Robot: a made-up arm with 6 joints.
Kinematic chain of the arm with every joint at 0, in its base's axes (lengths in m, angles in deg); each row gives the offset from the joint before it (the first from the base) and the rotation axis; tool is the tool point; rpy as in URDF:
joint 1: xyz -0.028 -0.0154 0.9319 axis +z
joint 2: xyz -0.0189 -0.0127 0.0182 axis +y
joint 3: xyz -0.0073 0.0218 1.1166 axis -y
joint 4: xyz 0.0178 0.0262 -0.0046 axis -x
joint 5: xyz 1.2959 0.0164 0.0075 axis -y
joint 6: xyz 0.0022 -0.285 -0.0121 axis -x
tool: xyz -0.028 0.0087 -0.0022 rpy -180 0 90
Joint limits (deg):
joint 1: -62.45..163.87
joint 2: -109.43..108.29
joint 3: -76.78..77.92
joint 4: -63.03..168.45
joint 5: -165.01..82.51
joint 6: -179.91..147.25
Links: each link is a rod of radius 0.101 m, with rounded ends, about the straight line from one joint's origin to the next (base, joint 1, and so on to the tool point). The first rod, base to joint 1, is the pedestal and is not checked.
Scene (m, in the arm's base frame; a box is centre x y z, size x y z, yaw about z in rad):
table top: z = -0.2
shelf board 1: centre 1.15 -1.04 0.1 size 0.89 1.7 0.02 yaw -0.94
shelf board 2: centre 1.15 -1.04 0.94 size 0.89 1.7 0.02 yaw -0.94
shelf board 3: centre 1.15 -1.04 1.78 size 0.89 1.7 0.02 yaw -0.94
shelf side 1: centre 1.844 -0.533 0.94 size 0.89 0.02 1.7 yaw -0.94
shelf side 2: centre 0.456 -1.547 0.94 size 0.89 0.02 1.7 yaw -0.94
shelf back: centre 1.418 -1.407 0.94 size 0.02 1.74 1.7 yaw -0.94
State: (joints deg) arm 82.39 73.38 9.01 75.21 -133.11 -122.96
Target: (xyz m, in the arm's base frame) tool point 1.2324 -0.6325 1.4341
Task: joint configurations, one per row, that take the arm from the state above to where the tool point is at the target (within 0.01 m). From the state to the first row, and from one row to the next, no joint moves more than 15 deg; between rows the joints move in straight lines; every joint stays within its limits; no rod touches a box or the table.
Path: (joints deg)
1: 67.82 59.18 -0.60 72.00 -132.89 -122.94
2: 53.24 44.99 -10.22 68.78 -132.67 -122.93
3: 38.67 30.79 -19.83 65.57 -132.44 -122.91
4: 24.09 16.59 -29.44 62.36 -132.22 -122.89
5: 9.52 2.39 -39.05 59.14 -132.00 -122.87
6: -5.06 -11.80 -48.67 55.93 -131.78 -122.86
7: -13.49 -0.12 -36.97 54.82 -132.20 -122.95
8: -21.91 11.56 -25.28 53.71 -132.63 -123.05

